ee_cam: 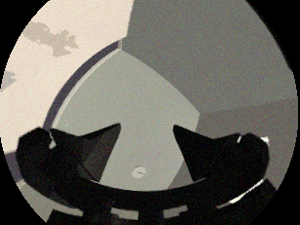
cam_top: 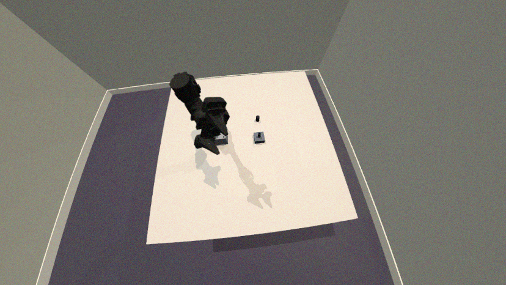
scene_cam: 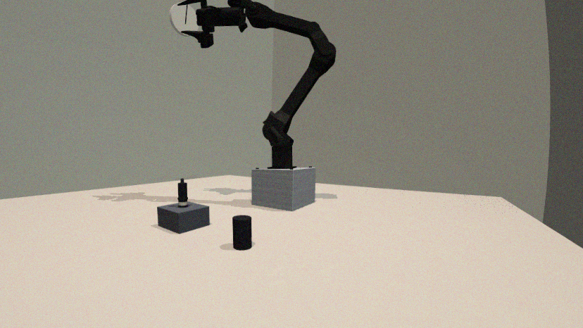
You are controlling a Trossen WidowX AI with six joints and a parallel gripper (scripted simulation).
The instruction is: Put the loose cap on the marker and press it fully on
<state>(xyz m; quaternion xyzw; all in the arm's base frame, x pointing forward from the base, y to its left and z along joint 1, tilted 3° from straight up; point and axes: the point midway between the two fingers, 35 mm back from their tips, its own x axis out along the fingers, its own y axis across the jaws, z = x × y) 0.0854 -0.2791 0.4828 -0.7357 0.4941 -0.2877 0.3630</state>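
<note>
The black cap lies 550 mm below my gripper tip, 400 mm to the left of it and 240 mm ahead of it. The rest, counted from my gripper tip: dark holder block 550 mm below, 240 mm to the left, 200 mm ahead.
</note>
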